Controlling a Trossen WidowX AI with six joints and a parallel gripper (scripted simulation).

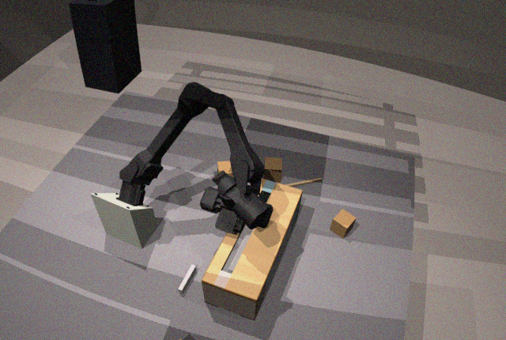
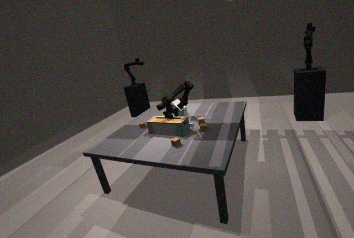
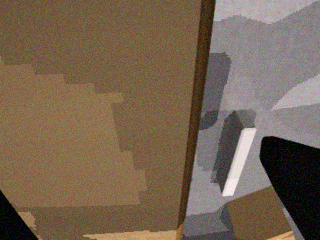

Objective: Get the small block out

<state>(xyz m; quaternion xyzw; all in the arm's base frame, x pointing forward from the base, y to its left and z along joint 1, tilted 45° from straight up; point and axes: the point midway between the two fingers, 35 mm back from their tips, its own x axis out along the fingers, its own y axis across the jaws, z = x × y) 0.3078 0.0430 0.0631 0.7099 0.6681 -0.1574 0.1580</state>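
Now: the blue block 5 cm ahead of my gripper tip and 2 cm to the left of it. The rest, counted from my gripper tip: thin wooden stick: 12 cm ahead, 27 cm to the left, 9 cm below; then long tan box: 3 cm ahead, 5 cm to the right, 3 cm below.
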